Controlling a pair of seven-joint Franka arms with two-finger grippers.
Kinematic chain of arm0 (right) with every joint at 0, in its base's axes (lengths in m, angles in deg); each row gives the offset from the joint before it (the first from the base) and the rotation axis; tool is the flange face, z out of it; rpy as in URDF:
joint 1: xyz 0 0 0.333 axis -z
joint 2: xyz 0 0 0 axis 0.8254 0.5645 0
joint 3: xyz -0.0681 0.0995 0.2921 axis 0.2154 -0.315 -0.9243
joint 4: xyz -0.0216 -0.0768 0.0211 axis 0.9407 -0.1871 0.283
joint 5: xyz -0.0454 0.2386 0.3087 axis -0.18 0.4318 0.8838
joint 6: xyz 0 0 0 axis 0.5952 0.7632 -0.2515
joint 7: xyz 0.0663 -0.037 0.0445 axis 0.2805 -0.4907 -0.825
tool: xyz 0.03 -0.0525 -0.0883 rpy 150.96 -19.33 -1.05
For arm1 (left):
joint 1: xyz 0 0 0.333 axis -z
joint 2: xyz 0 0 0 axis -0.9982 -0.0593 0
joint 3: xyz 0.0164 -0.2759 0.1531 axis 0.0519 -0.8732 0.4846
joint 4: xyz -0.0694 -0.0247 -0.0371 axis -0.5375 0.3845 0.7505
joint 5: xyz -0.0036 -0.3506 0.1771 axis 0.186 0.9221 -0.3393
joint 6: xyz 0 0 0 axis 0.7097 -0.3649 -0.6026
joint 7: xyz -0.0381 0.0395 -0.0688 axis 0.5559 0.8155 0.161
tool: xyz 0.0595 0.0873 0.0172 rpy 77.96 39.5 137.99
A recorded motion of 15 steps. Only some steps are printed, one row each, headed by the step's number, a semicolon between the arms.
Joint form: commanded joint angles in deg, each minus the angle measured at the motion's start. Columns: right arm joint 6, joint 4, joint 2, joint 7, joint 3, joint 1, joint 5; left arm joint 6, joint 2, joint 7, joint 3, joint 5, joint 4, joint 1.
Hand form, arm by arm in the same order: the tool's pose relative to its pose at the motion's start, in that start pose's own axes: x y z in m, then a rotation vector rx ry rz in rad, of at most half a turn. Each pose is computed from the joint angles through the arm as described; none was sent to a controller.
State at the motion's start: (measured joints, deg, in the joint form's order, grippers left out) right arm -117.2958 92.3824 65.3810 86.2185 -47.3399 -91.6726 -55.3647; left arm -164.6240 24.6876 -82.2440 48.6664 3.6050 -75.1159 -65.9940
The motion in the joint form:
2: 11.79 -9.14 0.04 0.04 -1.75 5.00 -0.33; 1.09 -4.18 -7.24 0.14 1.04 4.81 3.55
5: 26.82 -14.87 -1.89 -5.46 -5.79 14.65 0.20; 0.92 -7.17 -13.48 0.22 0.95 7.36 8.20
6: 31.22 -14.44 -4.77 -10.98 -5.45 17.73 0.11; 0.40 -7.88 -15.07 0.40 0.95 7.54 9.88
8: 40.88 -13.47 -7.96 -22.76 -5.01 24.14 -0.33; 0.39 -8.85 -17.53 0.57 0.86 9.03 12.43
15: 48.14 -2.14 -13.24 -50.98 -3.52 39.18 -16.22; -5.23 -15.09 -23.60 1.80 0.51 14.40 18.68
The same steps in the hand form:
2: 0.0315 -0.0027 -0.0627 -0.0139 -0.0558 0.0256; -0.0299 0.0299 0.0149 -0.0001 -0.0237 -0.0869
5: 0.0813 0.0390 -0.1308 -0.0524 -0.1844 0.0017; -0.0797 0.0562 0.0308 0.0032 -0.0302 -0.1201
6: 0.1016 0.0686 -0.1646 -0.0579 -0.2027 -0.0529; -0.0982 0.0624 0.0372 0.0036 -0.0306 -0.1212
8: 0.1407 0.1358 -0.1987 -0.0984 -0.2920 -0.1630; -0.1249 0.0752 0.0374 -0.0049 -0.0278 -0.1240
15: 0.2351 0.3365 -0.1955 -0.2904 -0.4062 -0.3666; -0.1848 0.1097 0.0662 -0.0854 -0.0207 -0.1433

